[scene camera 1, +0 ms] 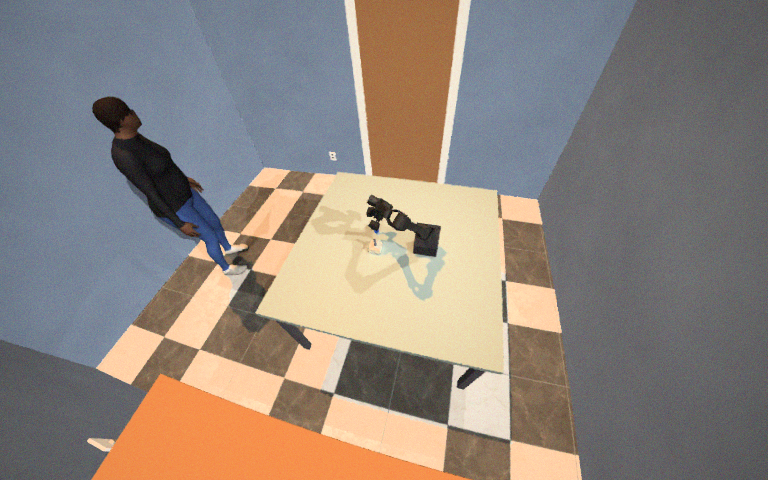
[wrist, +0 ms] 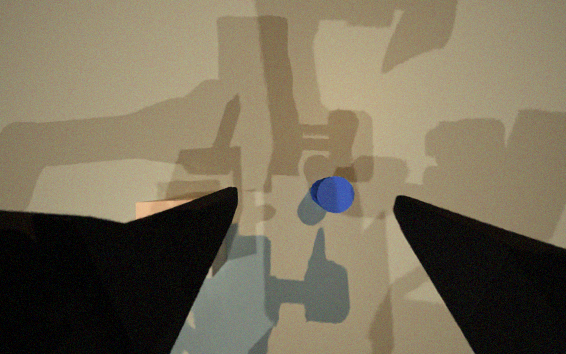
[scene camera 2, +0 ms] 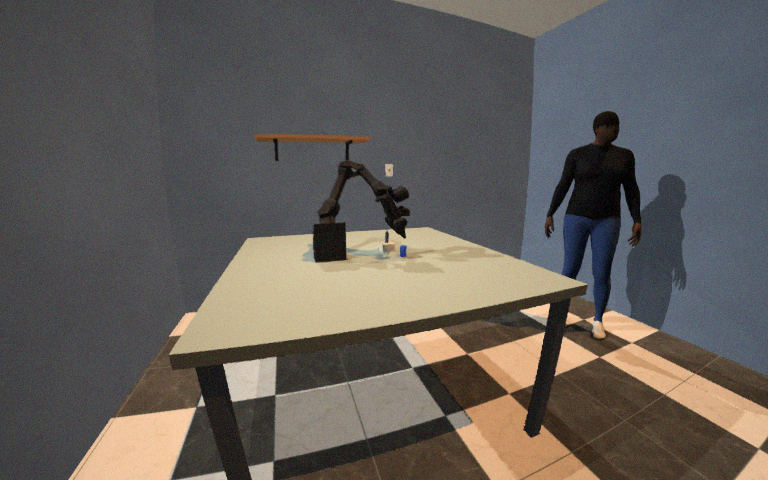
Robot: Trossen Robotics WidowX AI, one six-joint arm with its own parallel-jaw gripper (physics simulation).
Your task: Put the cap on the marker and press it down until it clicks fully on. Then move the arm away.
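Places are measured from the arm's base along level axes (x ahead, y left, z up), in millimetres.
Where they show: gripper, fingertip midpoint: [wrist: 314,198] [scene camera 2: 402,236]; arm's base at its link origin: [scene camera 1: 428,232] [scene camera 2: 327,229].
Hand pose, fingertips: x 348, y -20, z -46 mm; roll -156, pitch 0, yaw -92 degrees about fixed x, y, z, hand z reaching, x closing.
Note:
Each offset is from my fingertips to the top centre of the thing. Level surfaces: height alone.
The blue cap {dx +0, dy -22, dz -43 mm} [scene camera 1: 377,231] [scene camera 2: 403,250] [wrist: 336,194] stands upright on the table, apart from the marker block. The dark marker {dx -42, dy +119, dz +8 mm} [scene camera 1: 374,242] [scene camera 2: 386,235] stands upright in a small pale block {dx -42, dy +119, dz -57 mm} [scene camera 1: 373,248] [scene camera 2: 387,247] [wrist: 150,208]. In the wrist view, part of the block shows behind the left finger, and the marker is hidden. My gripper [scene camera 1: 374,226] [scene camera 2: 402,235] [wrist: 314,198] is open and empty, pointing down above the cap. In the wrist view, the cap appears between the fingertips, nearer the right one.
The arm's black base [scene camera 1: 427,240] [scene camera 2: 329,242] stands on the table {dz -95 mm} [scene camera 1: 441,333] [scene camera 2: 283,305], whose edges show in both scene views. A person [scene camera 1: 152,169] [scene camera 2: 601,181] stands beyond the table. An orange shelf [scene camera 1: 254,435] [scene camera 2: 311,138] is on the wall. Arm shadows fall around the cap.

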